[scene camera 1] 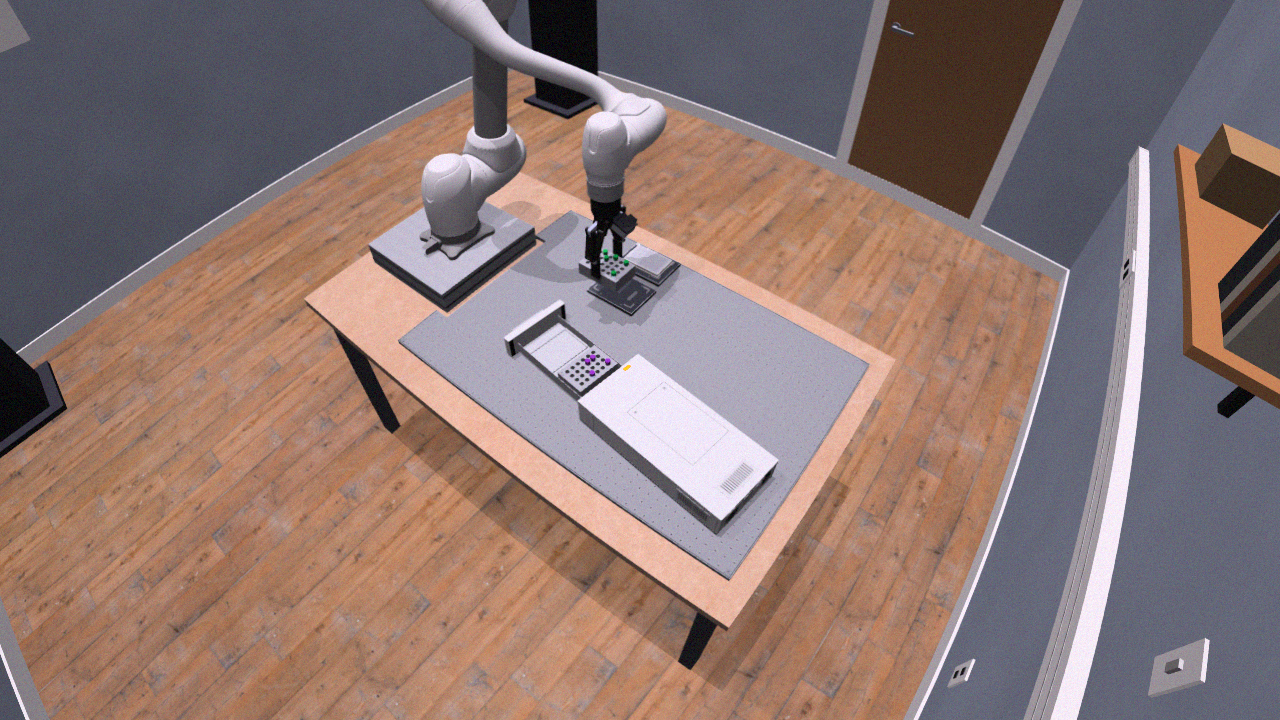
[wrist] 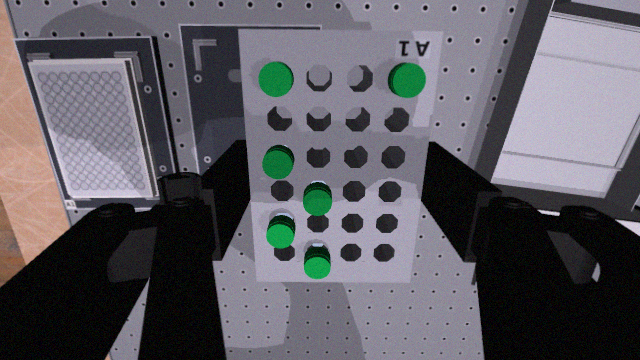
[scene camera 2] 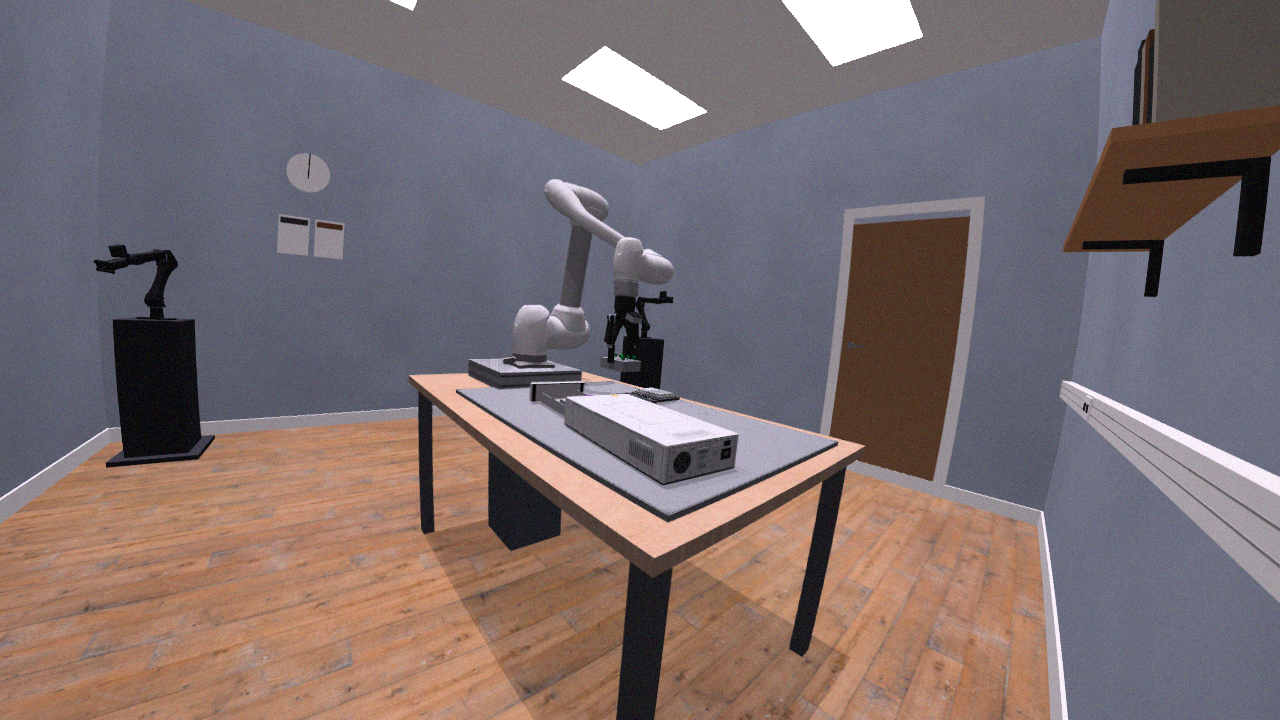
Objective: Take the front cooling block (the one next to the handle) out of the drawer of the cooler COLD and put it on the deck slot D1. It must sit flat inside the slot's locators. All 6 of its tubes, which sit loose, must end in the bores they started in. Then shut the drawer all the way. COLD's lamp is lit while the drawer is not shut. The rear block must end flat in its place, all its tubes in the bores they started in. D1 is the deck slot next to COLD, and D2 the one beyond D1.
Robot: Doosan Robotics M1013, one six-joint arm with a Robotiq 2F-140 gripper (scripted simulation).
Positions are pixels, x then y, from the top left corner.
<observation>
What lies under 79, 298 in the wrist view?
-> My gripper.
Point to a cooler COLD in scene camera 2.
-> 667, 446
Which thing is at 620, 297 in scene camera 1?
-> A deck slot D1.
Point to a cooler COLD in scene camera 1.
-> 709, 467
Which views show my gripper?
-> Scene camera 1, the wrist view and scene camera 2: all of them.
</observation>
